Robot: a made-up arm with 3 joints.
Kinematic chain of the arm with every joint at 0, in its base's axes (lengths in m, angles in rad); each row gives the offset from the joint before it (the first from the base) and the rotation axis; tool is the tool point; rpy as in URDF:
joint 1: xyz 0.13 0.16 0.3 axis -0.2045 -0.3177 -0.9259
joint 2: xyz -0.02 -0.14 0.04 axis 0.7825 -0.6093 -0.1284
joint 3: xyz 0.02 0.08 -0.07 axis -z
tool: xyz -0.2 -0.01 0.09 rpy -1.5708 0 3.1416
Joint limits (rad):
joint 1: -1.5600..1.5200
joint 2: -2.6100..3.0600
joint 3: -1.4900..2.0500
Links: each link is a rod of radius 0.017 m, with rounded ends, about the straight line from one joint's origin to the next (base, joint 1, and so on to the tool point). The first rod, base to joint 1, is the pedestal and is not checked.
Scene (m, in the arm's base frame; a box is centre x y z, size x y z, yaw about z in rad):
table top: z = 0
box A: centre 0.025 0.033 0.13 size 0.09 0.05 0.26 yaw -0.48
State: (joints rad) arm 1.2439 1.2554 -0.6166
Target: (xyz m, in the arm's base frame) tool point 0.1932 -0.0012 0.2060
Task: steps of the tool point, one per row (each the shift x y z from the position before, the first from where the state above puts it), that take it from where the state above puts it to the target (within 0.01 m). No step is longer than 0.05 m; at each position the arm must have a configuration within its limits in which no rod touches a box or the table.
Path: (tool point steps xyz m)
1: 0.0201 -0.0240 0.0083
2: 0.0239 -0.0136 0.0121
3: 0.0235 -0.0042 0.0162
4: 0.0201 0.0024 0.0206
5: 0.0152 0.0054 0.0249
6: 0.0105 0.0042 0.0285
7: 0.0076 -0.0002 0.0308
8: 0.0110 -0.0139 -0.0378
9: 0.0067 -0.0229 -0.0356
10: 0.0066 -0.0313 -0.0291
11: 0.0108 -0.0367 -0.0194
12: 0.0184 -0.0373 -0.0084
13: 0.0297 -0.0243 0.0020

